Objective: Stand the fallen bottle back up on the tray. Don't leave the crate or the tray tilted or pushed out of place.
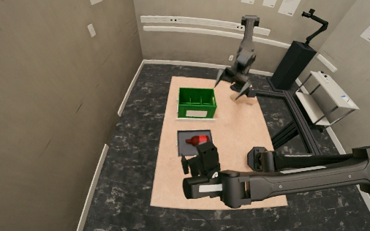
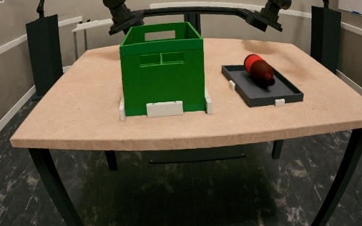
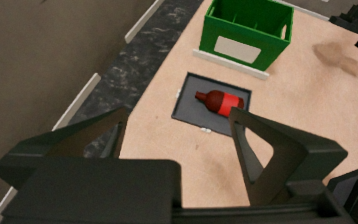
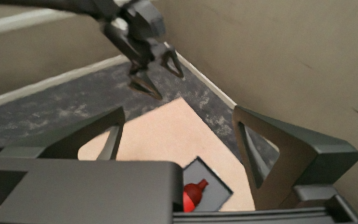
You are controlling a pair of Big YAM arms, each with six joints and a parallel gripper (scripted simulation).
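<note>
Right now my left hand is 60 mm past the red bottle, 200 mm to the left of it and 320 mm above it. Also, from my left hand: green crate: 50 mm behind, 490 mm to the right, 280 mm below; dark grey tray: 50 mm behind, 200 mm to the right, 350 mm below.
</note>
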